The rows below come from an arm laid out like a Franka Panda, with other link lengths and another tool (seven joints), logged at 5 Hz.
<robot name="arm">
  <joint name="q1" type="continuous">
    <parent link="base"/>
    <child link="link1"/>
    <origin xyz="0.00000 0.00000 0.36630"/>
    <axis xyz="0 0 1"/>
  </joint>
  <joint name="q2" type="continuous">
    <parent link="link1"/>
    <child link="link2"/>
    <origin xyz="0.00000 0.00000 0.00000"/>
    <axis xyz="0 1 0"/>
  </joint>
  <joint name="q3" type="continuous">
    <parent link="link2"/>
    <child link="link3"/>
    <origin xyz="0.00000 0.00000 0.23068"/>
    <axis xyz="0 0 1"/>
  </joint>
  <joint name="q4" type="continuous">
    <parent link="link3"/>
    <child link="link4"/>
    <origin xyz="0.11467 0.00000 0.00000"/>
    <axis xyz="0 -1 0"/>
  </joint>
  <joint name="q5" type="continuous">
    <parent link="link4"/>
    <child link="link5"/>
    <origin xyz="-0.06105 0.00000 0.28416"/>
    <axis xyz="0 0 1"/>
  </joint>
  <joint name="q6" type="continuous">
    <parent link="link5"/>
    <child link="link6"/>
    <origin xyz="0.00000 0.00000 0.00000"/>
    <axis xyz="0 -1 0"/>
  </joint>
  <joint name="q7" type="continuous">
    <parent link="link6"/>
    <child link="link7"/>
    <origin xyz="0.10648 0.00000 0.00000"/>
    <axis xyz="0 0 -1"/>
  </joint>
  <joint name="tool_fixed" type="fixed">
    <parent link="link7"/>
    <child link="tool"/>
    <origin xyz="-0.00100 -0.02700 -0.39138" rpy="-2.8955 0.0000 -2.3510"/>
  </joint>
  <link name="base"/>
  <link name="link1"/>
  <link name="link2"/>
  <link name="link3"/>
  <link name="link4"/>
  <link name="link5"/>
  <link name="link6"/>
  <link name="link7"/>
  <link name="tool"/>
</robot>
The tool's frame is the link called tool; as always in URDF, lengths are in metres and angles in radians. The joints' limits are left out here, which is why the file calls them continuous.
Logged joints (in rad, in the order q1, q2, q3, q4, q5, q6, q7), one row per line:
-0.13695 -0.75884 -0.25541 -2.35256 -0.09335 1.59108 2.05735
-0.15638 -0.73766 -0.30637 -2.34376 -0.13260 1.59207 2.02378
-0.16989 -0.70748 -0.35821 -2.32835 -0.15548 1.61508 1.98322
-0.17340 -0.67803 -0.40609 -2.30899 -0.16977 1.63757 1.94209
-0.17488 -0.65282 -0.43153 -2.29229 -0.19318 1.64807 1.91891
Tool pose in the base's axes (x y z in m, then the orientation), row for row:
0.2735 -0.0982 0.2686 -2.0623 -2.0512 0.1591
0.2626 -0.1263 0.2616 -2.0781 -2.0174 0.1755
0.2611 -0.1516 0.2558 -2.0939 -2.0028 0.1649
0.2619 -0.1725 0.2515 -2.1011 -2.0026 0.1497
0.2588 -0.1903 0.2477 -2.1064 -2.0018 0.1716
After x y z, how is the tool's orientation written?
As a rotation vector, in radians.
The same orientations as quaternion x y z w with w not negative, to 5 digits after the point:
-0.70334 -0.69955 0.05426 0.11403
-0.71104 -0.69027 0.06005 0.11972
-0.71632 -0.68516 0.05641 0.11941
-0.71792 -0.68426 0.05115 0.11730
-0.71881 -0.68311 0.05856 0.11507

